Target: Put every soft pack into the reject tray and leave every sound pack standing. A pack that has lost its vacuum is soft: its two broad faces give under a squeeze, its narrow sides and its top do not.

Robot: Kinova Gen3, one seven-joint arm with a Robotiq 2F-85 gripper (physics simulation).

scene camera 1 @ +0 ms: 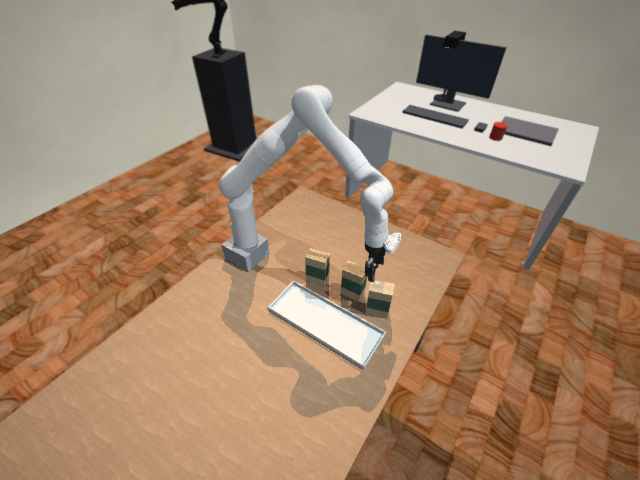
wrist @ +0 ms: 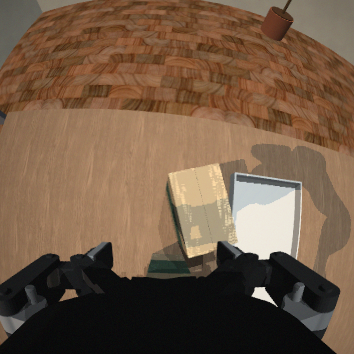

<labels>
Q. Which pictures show the white reject tray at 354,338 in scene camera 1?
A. Scene camera 1 and the wrist view: all of them.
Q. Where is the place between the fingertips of my gripper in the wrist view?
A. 164,254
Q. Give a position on a white reject tray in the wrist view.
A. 266,211
</labels>
